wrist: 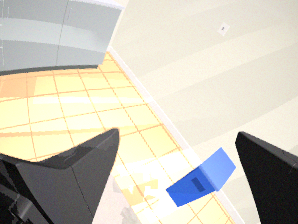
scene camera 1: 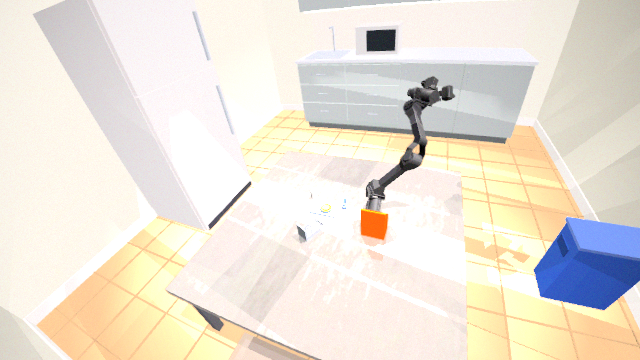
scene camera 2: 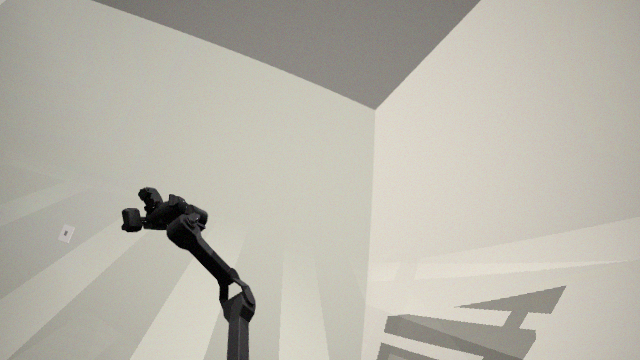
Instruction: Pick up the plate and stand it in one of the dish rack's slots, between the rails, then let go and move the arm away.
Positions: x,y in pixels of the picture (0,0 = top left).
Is my gripper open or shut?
Open.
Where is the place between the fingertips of my gripper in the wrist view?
At 180,137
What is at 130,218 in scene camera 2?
My gripper.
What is my gripper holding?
Nothing.
